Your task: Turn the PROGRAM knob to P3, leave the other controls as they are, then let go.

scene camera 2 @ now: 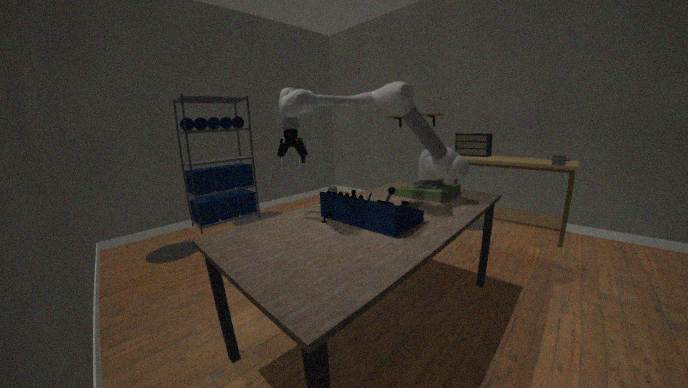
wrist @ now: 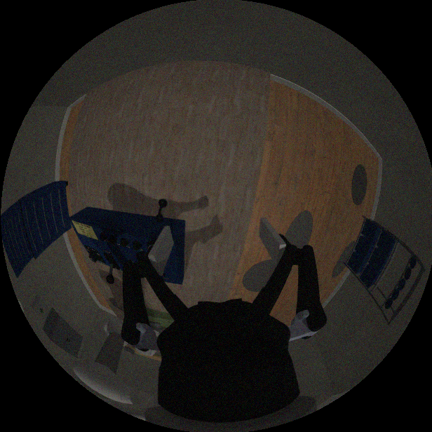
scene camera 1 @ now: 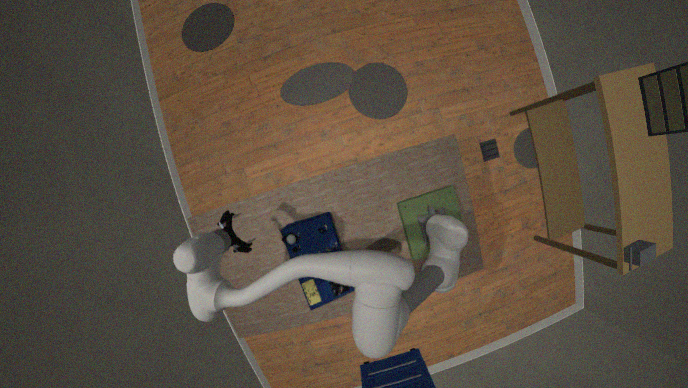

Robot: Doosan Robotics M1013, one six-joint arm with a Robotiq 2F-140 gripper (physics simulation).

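Where they show: gripper, between the fingertips: (scene camera 2: 292, 169) (scene camera 1: 245, 227); arm's base, origin of its link: (scene camera 2: 429, 186) (scene camera 1: 434, 225).
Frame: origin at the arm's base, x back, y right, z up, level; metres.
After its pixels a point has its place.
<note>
A blue control box (scene camera 1: 318, 234) @(x -0.647, y 0.180, z 0.029 m) (scene camera 2: 357, 213) @(x -0.829, y -0.004, z 0.013 m) (wrist: 175, 260) stands on the table, with dark knobs and levers and a yellow label (scene camera 1: 311, 292) @(x -0.792, y -0.120, z 0.076 m) (wrist: 85, 229). In scene camera 1 the arm covers part of its top. Which knob is PROGRAM, and where it points, is too dark and small to tell. My gripper (scene camera 1: 237, 232) @(x -0.931, y 0.361, z 0.222 m) (scene camera 2: 293, 162) @(x -0.931, y 0.361, z 0.222 m) (wrist: 215, 231) is open and empty. It hangs high above the table, off the end of the box away from the yellow label, and touches nothing.
The table (scene camera 1: 380, 175) @(x -0.209, y 0.376, z -0.059 m) (scene camera 2: 300, 280) @(x -1.320, y -0.173, z -0.060 m) (wrist: 190, 125) also bears a green base plate (scene camera 1: 413, 215) @(x -0.103, y 0.102, z -0.003 m) (scene camera 2: 440, 194) @(x -0.172, y -0.155, z -0.002 m) under the arm's foot. A shelf rack (scene camera 2: 215, 100) with blue bins stands by the wall. A wooden side bench (scene camera 1: 642, 175) (scene camera 2: 520, 164) stands beyond the arm's base.
</note>
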